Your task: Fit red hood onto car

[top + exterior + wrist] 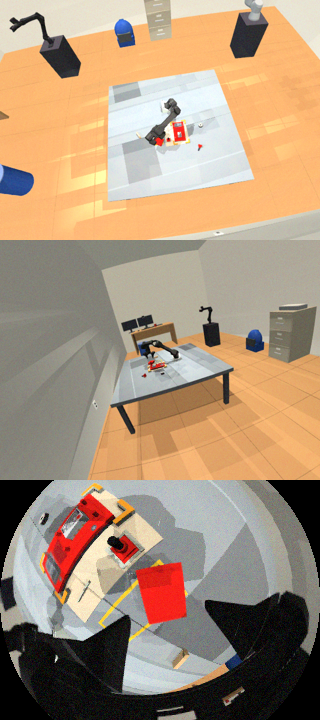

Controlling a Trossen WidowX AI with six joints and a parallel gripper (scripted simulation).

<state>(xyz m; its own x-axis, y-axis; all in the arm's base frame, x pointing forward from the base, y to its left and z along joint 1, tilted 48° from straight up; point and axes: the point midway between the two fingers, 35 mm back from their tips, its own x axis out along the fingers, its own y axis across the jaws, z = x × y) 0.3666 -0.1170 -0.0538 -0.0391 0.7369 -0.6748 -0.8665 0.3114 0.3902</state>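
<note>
The red hood is 60 mm below my gripper tip.
</note>
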